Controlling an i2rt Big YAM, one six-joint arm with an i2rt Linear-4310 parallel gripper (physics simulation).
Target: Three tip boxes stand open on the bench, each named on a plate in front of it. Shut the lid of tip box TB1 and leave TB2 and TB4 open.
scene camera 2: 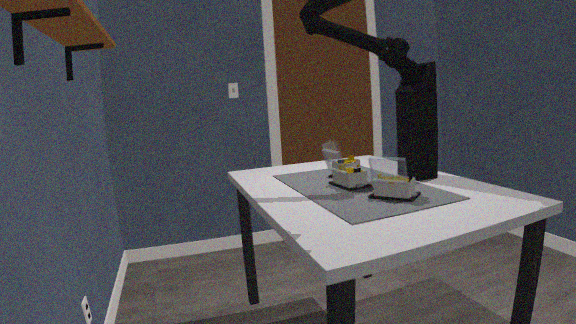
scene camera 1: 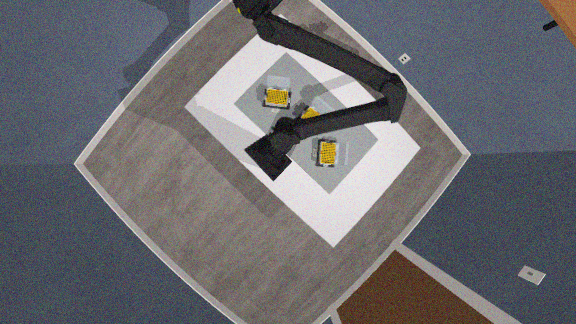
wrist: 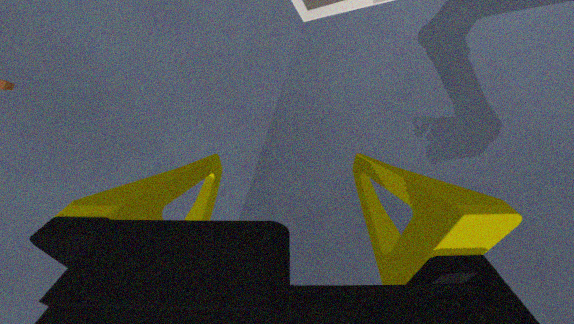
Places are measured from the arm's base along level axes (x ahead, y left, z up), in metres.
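Pixels of known places: gripper, between the fingertips: (wrist: 287, 161); arm's base, origin of its link: (scene camera 2: 414, 75) (scene camera 1: 269, 156).
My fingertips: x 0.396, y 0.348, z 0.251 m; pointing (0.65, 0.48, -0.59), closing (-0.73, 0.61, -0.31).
For each thing: its top centre in the pictures, then the offset to it from my fingertips. Level surfaces: height alone.
- middle box, centre of its top: (scene camera 2: 351, 168) dy -0.393, dx -0.092, dz -0.603 m
- third box, centre of its top: (scene camera 2: 346, 157) (scene camera 1: 328, 153) dy -0.575, dx -0.183, dz -0.595 m
- grey mat, height of its surface: dz -0.669 m
- white table, height of its surface: dz -0.672 m
Three tip boxes with yellow tips and raised clear lids stand on the grey mat. One box (scene camera 1: 277, 97) (scene camera 2: 395, 190) has its lid (scene camera 1: 278, 81) (scene camera 2: 389, 167) up. The middle box (scene camera 1: 310, 114) (scene camera 2: 349, 178) is partly hidden under the arm in scene camera 1. A third box (scene camera 1: 327, 153) stands farther along the mat, its lid standing off to its right; in scene camera 2 it is mostly behind the middle box. The name plates are too small to read, so I cannot tell which is TB1. My gripper (wrist: 287, 161) is open and empty, away from all boxes, facing a blue wall.
The grey mat (scene camera 1: 330, 182) (scene camera 2: 355, 215) lies on the white table (scene camera 1: 332, 225) (scene camera 2: 330, 250). The arm (scene camera 1: 345, 117) (scene camera 2: 345, 36) reaches high over the table from its black base (scene camera 1: 270, 157) (scene camera 2: 416, 125). A wall shelf (scene camera 1: 562, 17) (scene camera 2: 75, 22) hangs at one side.
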